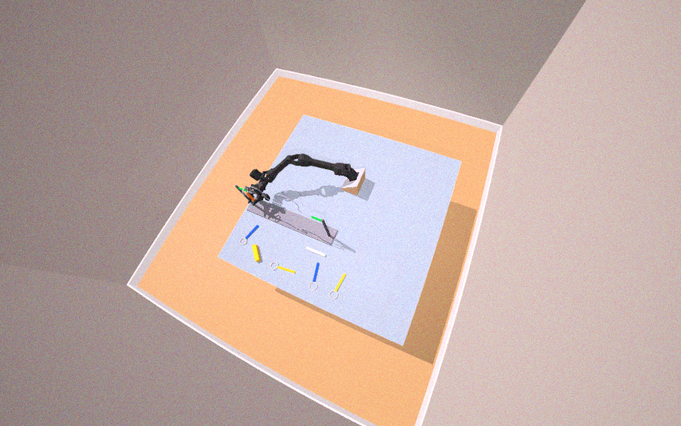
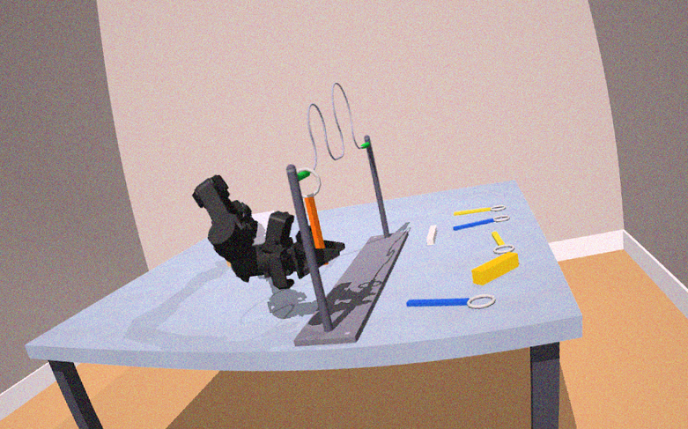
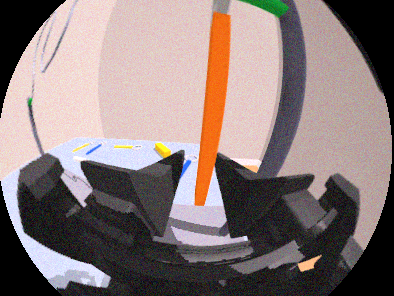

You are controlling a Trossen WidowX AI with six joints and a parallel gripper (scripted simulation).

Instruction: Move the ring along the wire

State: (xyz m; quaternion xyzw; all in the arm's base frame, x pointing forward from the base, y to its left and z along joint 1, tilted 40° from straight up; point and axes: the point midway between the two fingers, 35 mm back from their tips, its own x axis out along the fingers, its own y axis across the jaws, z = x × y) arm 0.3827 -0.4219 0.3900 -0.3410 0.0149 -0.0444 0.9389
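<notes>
My gripper tip is 80 mm below the ring with orange handle and 40 mm past it. Also, from my gripper tip: yellow block 270 mm ahead, 120 mm to the left, 120 mm below; then ring with blue handle 180 mm ahead, 130 mm below, 10 mm to the left; then white bar 490 mm to the left, 130 mm below, 130 mm ahead.
</notes>
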